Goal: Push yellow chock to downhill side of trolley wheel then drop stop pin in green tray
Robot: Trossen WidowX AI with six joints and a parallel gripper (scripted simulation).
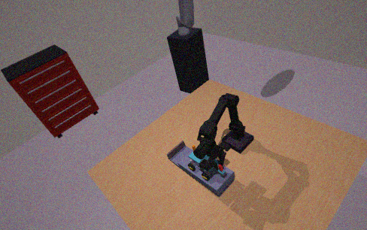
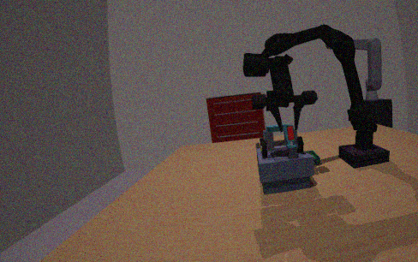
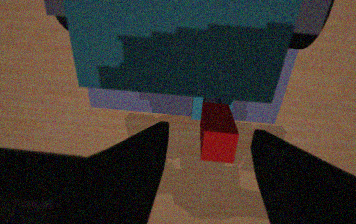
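Right now my gripper tip is 30 mm above the red-headed stop pin and 10 mm to the right of it. Round my gripper tip: grey ramp: 110 mm to the right, 110 mm below; yellow chock: 210 mm to the right, 70 mm below, 70 mm behind; teal trolley: 110 mm to the right, 50 mm below.
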